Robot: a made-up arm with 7 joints. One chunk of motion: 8 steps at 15 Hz.
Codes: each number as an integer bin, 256 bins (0 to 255) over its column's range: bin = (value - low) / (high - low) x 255, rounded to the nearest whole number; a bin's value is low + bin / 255 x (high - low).
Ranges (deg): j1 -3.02..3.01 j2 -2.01..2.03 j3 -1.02..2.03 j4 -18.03..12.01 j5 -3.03..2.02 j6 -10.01..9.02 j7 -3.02..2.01
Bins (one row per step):
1: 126 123 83 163 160 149 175
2: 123 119 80 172 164 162 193
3: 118 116 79 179 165 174 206
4: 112 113 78 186 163 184 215
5: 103 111 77 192 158 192 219
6: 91 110 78 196 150 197 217
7: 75 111 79 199 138 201 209
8: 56 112 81 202 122 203 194
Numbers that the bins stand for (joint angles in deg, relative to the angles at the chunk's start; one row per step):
1: -0.04 -0.06 -0.03 1.17 0.14 1.11 0.43
2: -0.11 -0.12 -0.06 2.23 0.22 2.08 0.79
3: -0.23 -0.17 -0.08 3.06 0.24 2.98 1.04
4: -0.37 -0.22 -0.09 3.88 0.20 3.72 1.22
5: -0.58 -0.25 -0.10 4.59 0.10 4.32 1.30
6: -0.87 -0.27 -0.09 5.06 -0.06 4.69 1.26
7: -1.25 -0.25 -0.08 5.41 -0.30 4.99 1.10
8: -1.70 -0.24 -0.05 5.77 -0.61 5.14 0.81

